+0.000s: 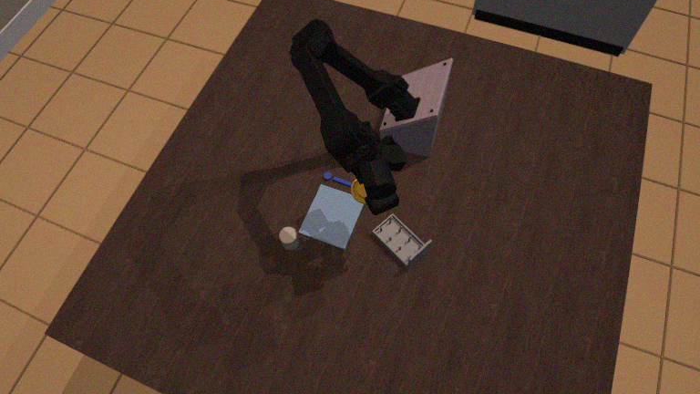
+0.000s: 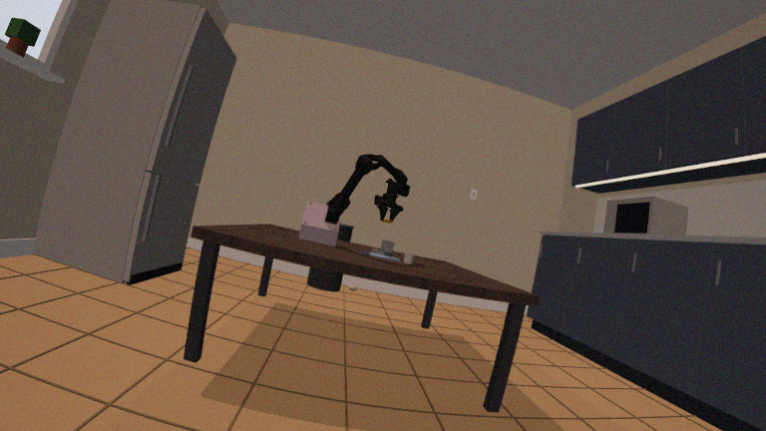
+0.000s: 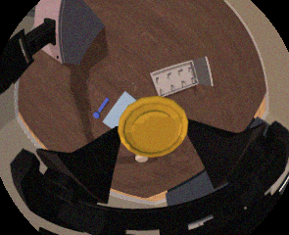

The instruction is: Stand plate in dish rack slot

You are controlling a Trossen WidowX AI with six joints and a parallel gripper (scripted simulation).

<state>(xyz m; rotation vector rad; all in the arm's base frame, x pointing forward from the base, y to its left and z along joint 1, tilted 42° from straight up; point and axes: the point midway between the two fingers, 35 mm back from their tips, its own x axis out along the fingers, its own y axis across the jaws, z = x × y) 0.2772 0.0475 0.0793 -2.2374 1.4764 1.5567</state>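
My gripper tip is now 3 cm short of the grey dish rack, 10 cm to the right of it and 16 cm above it. Round my gripper tip: cream cup 12 cm ahead, 17 cm to the right, 15 cm below; then light blue mat 2 cm ahead, 9 cm to the right, 18 cm below; then yellow plate 1 cm above.
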